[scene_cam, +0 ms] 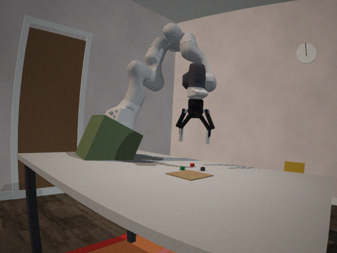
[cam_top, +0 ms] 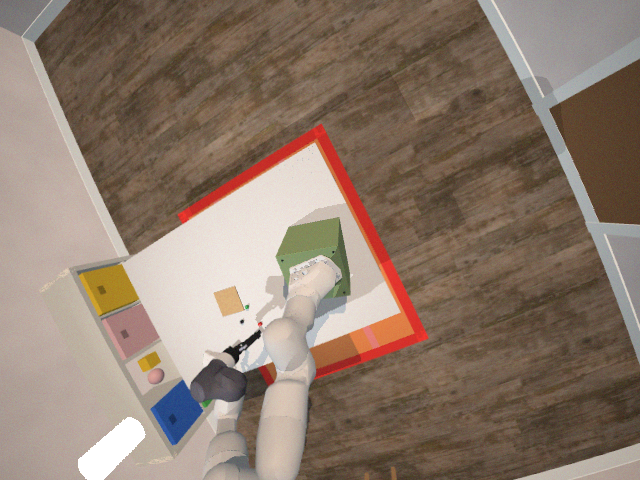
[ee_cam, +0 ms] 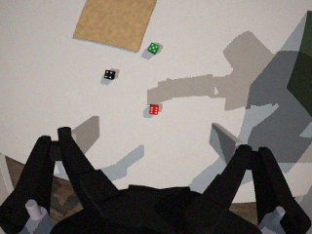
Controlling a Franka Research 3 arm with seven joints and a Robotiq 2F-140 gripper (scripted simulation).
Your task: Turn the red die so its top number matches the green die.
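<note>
Now: hand 12 cm above the red die. From my hand the other things lie so: green die: 12 cm to the right, 12 cm below, 1 cm ahead; tan mat: 20 cm to the right, 13 cm below, 8 cm ahead; black die: 12 cm below, 9 cm ahead, 7 cm to the right.
</note>
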